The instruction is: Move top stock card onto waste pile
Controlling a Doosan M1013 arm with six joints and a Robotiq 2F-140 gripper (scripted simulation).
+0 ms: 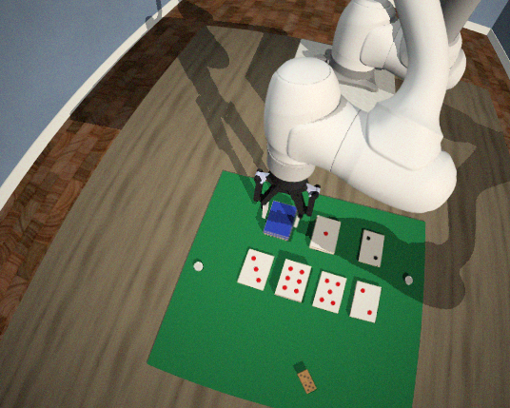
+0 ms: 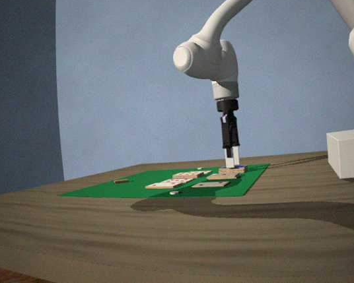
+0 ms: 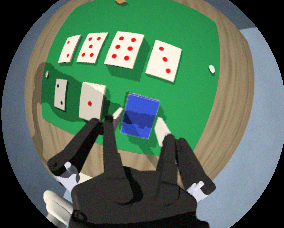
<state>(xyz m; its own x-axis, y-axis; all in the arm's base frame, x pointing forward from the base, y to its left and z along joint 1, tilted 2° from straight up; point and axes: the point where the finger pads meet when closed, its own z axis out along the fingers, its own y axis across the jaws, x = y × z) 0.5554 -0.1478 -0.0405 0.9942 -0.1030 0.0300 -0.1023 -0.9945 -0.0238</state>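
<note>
My gripper is now 3 cm above the card. Also, from my hand: green mat 17 cm ahead, 9 cm to the left, 6 cm below.
</note>
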